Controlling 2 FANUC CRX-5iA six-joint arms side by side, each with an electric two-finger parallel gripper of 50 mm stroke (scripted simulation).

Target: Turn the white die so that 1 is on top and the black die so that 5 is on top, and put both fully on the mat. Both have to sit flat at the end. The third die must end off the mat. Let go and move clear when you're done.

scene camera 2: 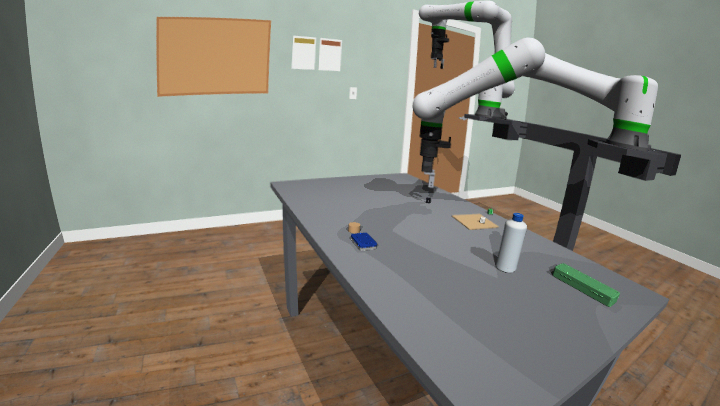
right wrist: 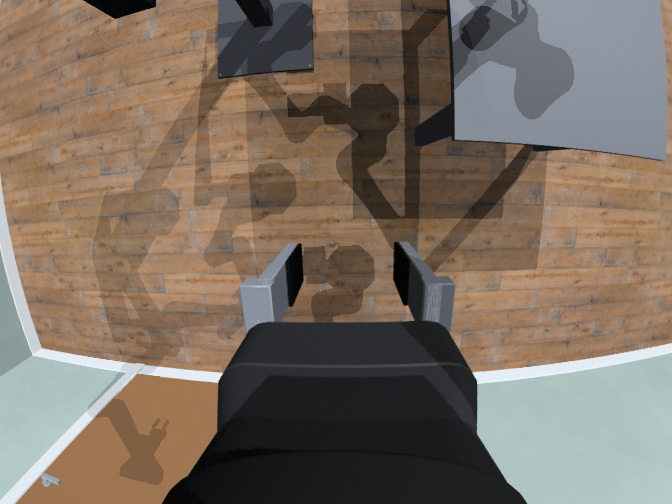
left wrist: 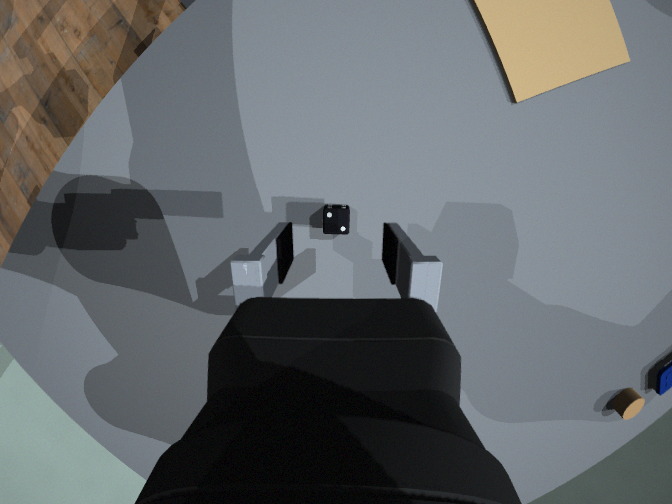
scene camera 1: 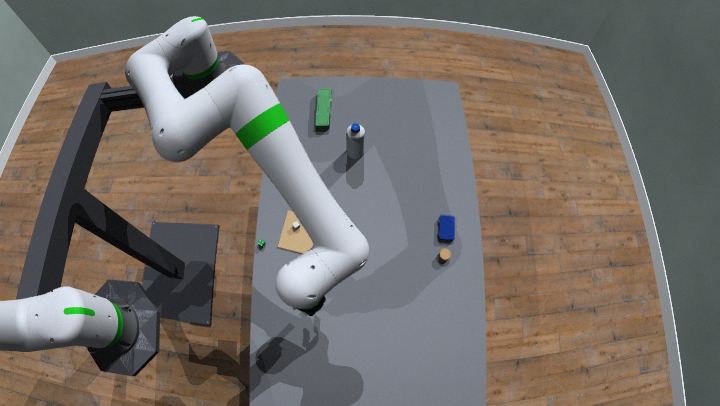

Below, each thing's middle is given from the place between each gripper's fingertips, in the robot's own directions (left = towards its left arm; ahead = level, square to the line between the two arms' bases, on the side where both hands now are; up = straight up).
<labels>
Right now my left hand is 90 mm above the black die (left wrist: 336, 218). The rest, counted from my left hand: white bottle (scene camera 2: 514, 232): 590 mm to the left, 50 mm ahead, 20 mm below; tan mat (scene camera 1: 298, 240): 240 mm to the left, 90 mm below, 80 mm behind; green box (scene camera 2: 606, 295): 770 mm to the left, 120 mm behind, 80 mm below.
The black die is 400 mm ahead of my right hand, 710 mm to the left of it and 670 mm below it. From my right hand the other things lie so: tan mat: 310 mm ahead, 960 mm to the left, 680 mm below.
</labels>
